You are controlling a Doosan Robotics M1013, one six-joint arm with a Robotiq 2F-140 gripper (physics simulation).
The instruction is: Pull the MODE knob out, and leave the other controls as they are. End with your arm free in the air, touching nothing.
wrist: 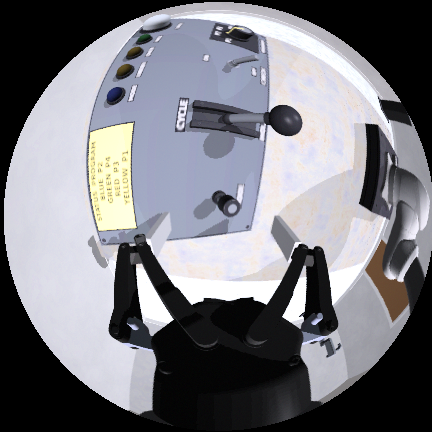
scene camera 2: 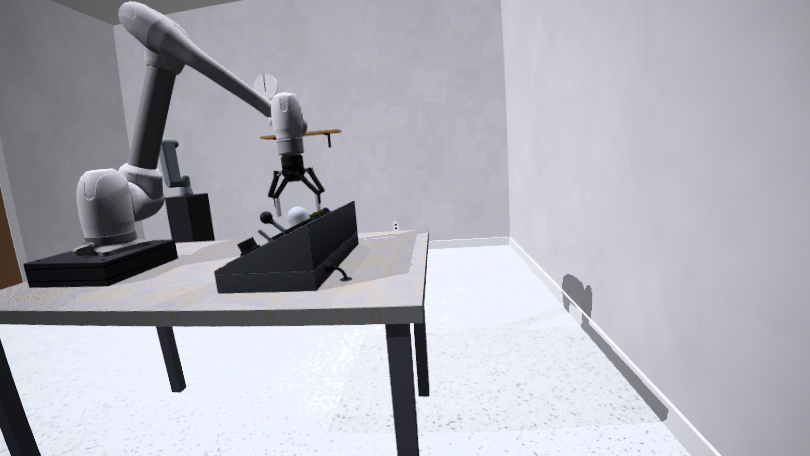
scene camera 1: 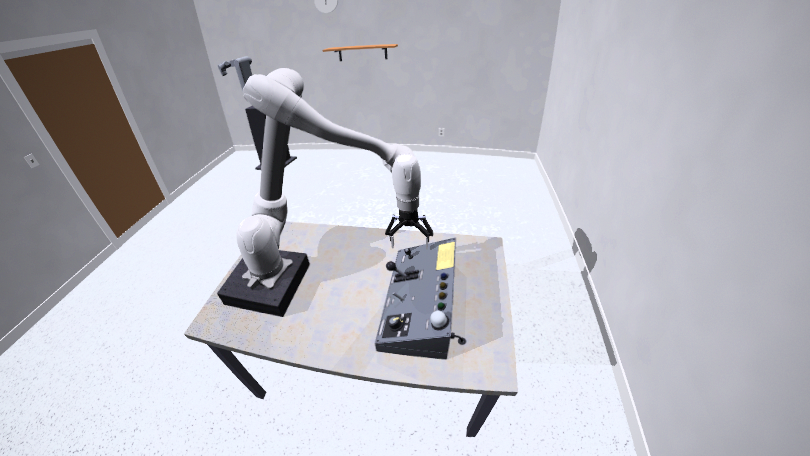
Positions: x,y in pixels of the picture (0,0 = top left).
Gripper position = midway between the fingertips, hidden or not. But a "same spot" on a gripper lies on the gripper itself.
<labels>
my gripper: wrist; scene camera 2 299,214; scene camera 1
same spot on my gripper: (wrist: 125,325) = (scene camera 1: 423,220)
</labels>
